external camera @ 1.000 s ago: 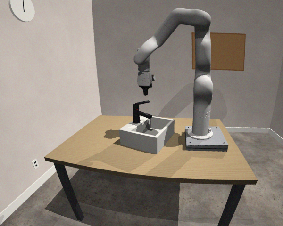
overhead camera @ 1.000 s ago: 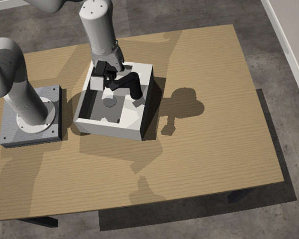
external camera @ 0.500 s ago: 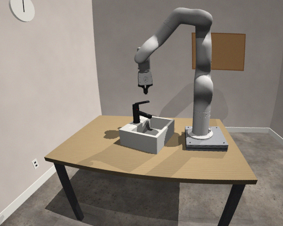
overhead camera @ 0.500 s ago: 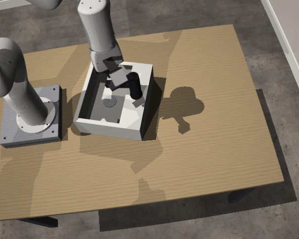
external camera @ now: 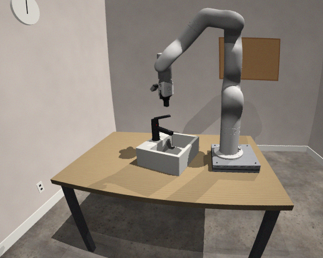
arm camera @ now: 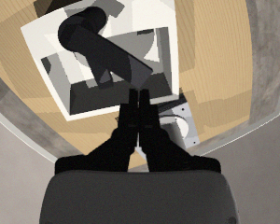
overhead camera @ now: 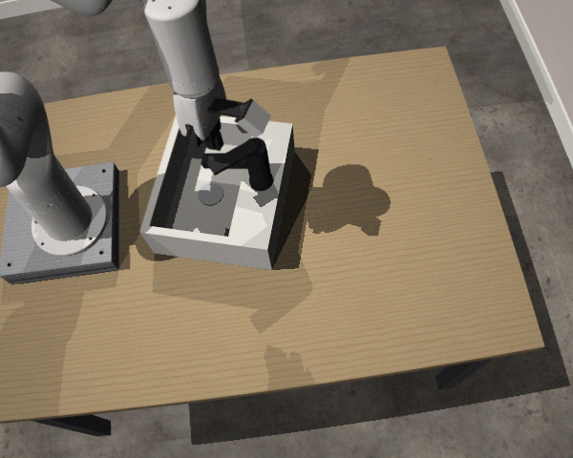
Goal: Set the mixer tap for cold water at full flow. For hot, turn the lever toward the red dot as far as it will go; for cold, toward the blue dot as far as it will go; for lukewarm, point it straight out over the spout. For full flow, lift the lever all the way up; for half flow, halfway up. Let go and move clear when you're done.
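My hand is 90 mm above the lever, 30 mm short of it and 10 mm to the right of it. Round my hand: white sink basin: 320 mm below, 70 mm to the left, 40 mm behind.
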